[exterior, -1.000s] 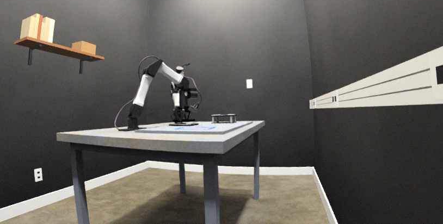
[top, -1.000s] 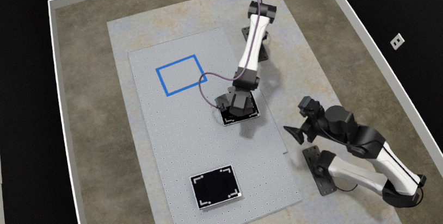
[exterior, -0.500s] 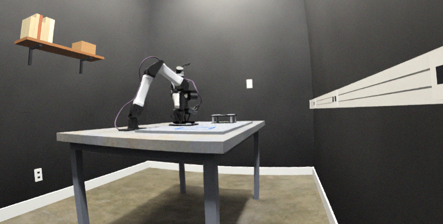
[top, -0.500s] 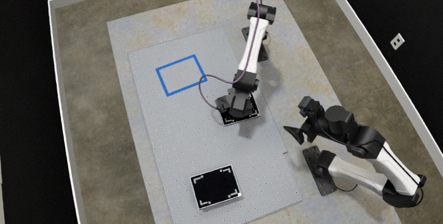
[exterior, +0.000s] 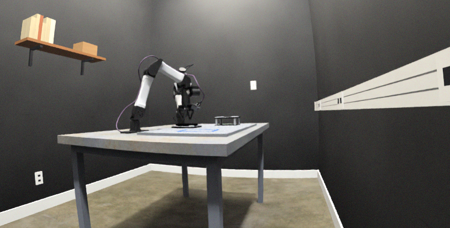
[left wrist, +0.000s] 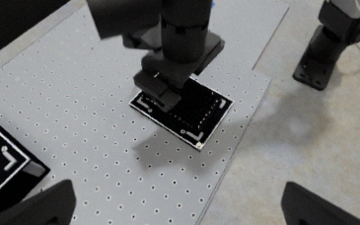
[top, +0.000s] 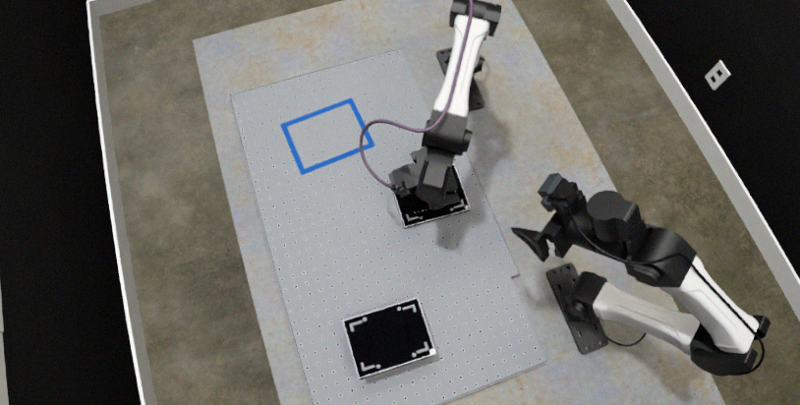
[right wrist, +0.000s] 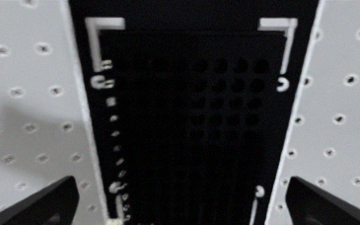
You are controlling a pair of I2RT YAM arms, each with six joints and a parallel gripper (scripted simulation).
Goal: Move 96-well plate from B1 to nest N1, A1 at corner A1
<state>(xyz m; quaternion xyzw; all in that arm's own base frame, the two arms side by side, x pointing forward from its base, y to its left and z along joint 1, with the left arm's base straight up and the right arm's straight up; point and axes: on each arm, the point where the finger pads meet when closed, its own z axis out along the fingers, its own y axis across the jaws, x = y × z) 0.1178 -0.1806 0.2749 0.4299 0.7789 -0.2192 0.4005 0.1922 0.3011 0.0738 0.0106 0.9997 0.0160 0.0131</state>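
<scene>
Right now my right hand is 4 cm above the black 96-well plate. From my right hand the other things lie so: black fixture (6 cm below); then cream mark (33 cm to the left, 14 cm ahead).
My left gripper is now 100 mm short of the black 96-well plate, 180 mm to the left of it and 240 mm above it. Also, from my left hand: black fixture 100 mm ahead, 180 mm to the right, 260 mm below; then cream mark 240 mm ahead, 150 mm to the left, 200 mm below.
</scene>
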